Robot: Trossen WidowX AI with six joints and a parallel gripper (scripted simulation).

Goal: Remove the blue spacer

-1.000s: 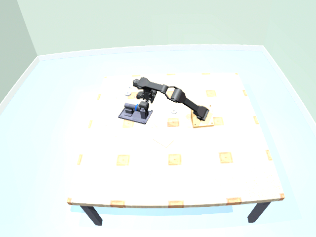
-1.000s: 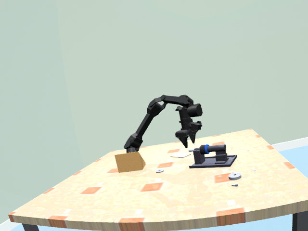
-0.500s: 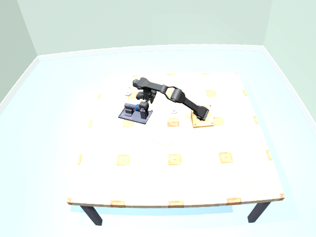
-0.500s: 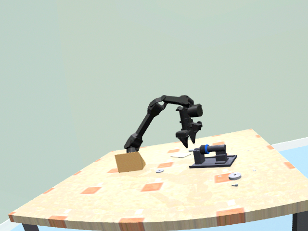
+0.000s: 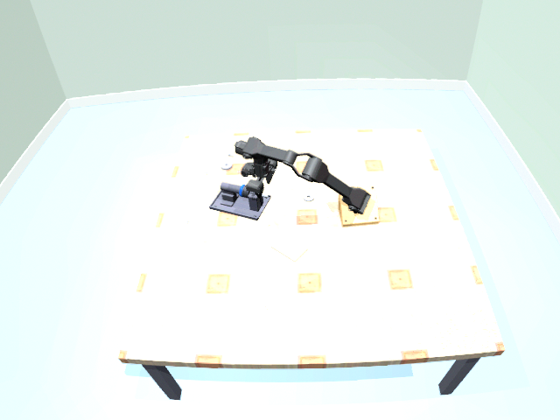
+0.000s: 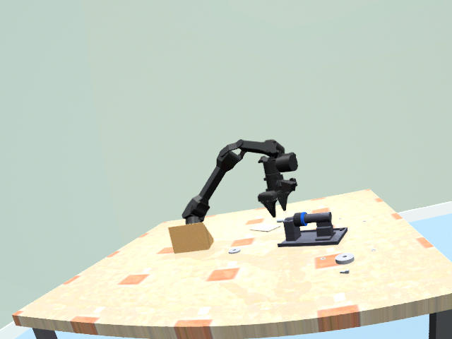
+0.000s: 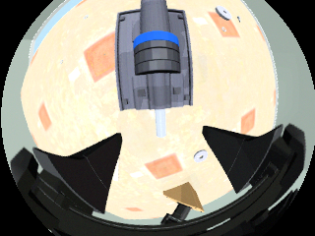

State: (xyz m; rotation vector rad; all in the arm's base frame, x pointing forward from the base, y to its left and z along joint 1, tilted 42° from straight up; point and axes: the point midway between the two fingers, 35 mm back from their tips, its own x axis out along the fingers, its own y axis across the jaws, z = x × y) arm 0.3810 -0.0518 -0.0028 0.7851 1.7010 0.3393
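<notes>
Right now my gripper tip is 70 mm short of the steel shaft, 20 mm to the left of it and 30 mm above it. The rest, counted from my gripper tip: dark spacer 70 mm ahead, 20 mm to the right, 30 mm below; pale sheet 110 mm behind, 220 mm to the left, 100 mm below; blue spacer 90 mm ahead, 30 mm to the right, 30 mm below.
</notes>
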